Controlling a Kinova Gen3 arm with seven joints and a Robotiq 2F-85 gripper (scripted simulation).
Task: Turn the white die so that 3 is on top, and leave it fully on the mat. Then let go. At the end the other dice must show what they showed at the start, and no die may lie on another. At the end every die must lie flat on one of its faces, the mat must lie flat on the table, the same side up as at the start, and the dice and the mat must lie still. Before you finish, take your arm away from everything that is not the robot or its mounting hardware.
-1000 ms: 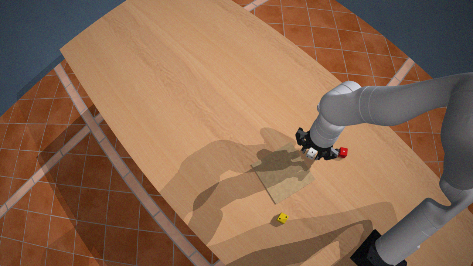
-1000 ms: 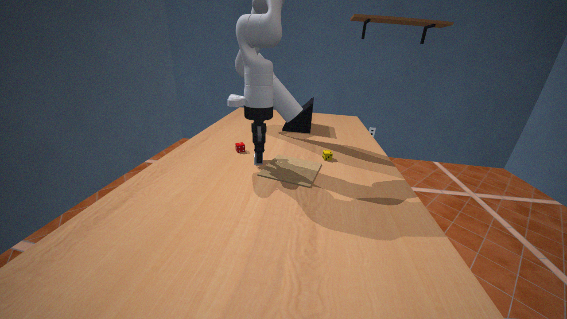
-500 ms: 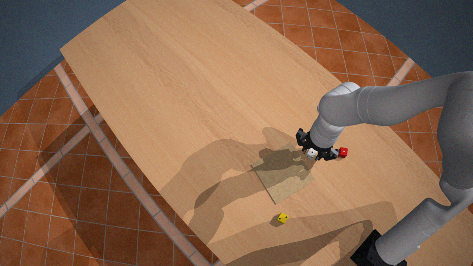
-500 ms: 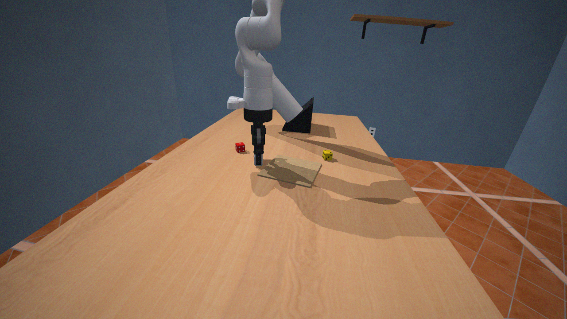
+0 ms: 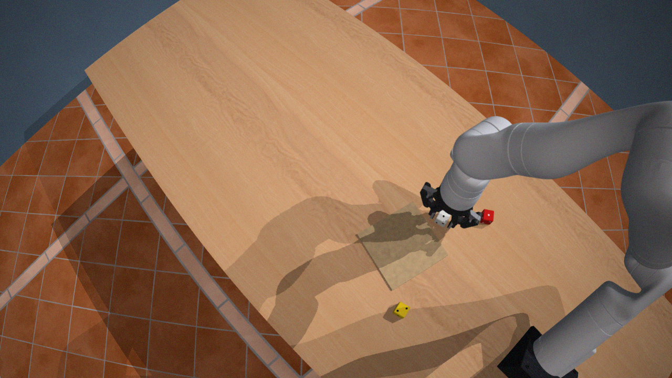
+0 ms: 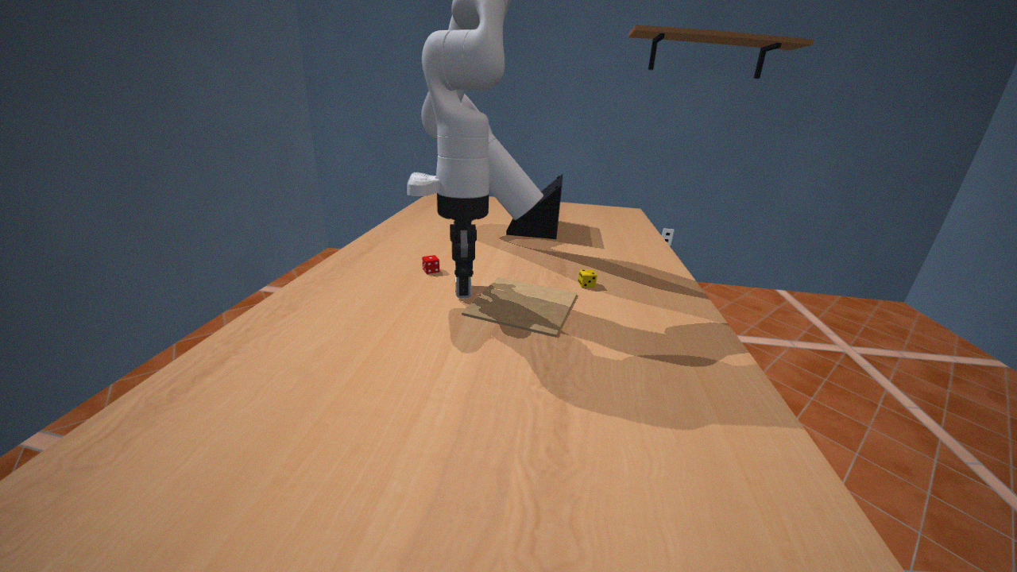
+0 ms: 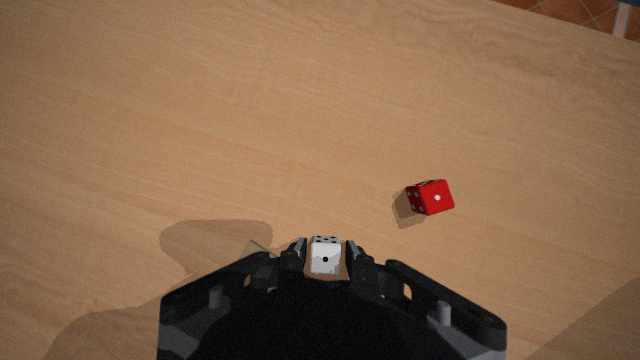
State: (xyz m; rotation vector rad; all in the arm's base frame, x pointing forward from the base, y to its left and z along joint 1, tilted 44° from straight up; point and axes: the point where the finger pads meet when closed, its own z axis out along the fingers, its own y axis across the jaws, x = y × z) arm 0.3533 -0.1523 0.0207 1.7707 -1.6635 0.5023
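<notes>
My hand is 10 mm above the white die. The rest, counted from my hand: tan mat: 100 mm to the left, 30 mm ahead, 20 mm below; yellow die: 210 mm to the left, 50 mm behind, 10 mm below; red die: 80 mm behind, 70 mm to the right, 10 mm below.
</notes>
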